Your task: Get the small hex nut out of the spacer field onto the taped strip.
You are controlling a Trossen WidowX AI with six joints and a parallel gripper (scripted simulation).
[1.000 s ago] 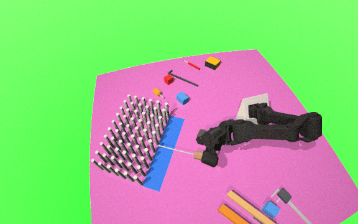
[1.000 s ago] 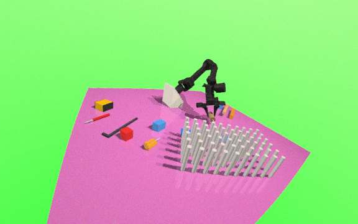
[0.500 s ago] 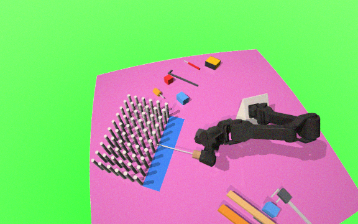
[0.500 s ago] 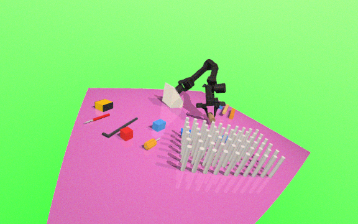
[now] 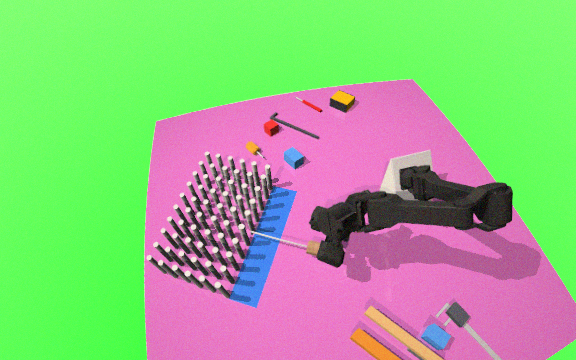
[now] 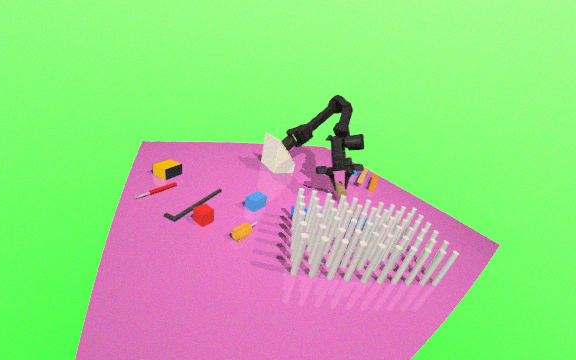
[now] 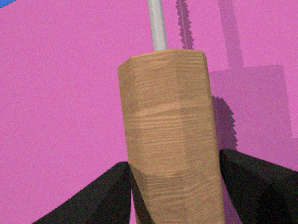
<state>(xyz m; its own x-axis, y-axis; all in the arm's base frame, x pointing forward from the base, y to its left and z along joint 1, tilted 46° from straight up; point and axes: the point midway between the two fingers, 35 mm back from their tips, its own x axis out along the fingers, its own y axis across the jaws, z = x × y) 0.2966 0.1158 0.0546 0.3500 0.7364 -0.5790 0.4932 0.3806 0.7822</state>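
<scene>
Now: the blue taped strip 15 cm ahead of my gripper tip, 8 cm to the right of it and 4 cm below it. From my gripper tip the other things lie so: red cube: 53 cm to the right, 4 cm ahead, 2 cm below; wooden-handled tool: 9 cm ahead, 5 cm to the right; orange-handled tool: 44 cm to the right, 12 cm ahead, 2 cm below.
</scene>
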